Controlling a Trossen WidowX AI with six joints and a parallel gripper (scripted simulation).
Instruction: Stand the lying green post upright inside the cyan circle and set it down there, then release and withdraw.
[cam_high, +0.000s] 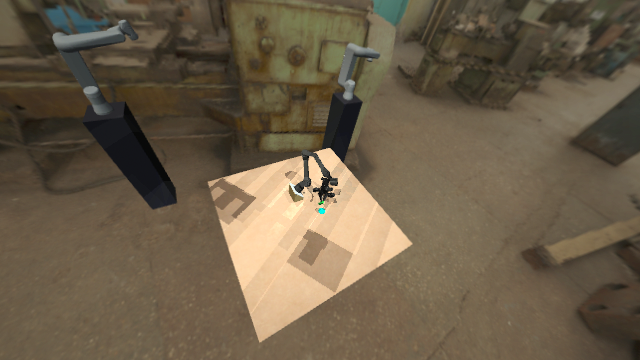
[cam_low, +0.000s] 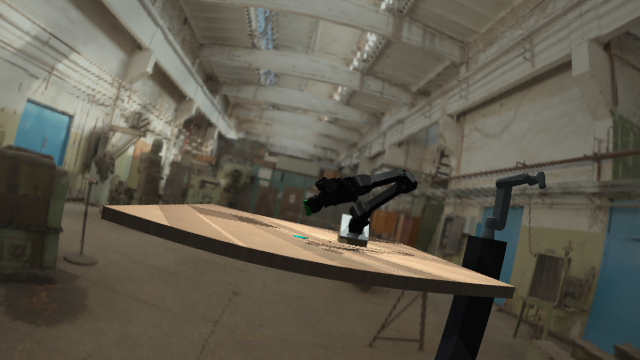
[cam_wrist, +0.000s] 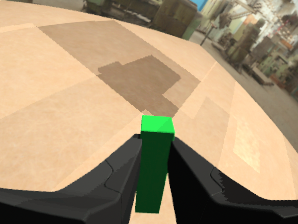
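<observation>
Right now the cyan circle is 20 mm to the left of my gripper tip and 140 mm below it. The rest, counted from my gripper tip: green post: 10 mm behind, 20 mm below.
</observation>
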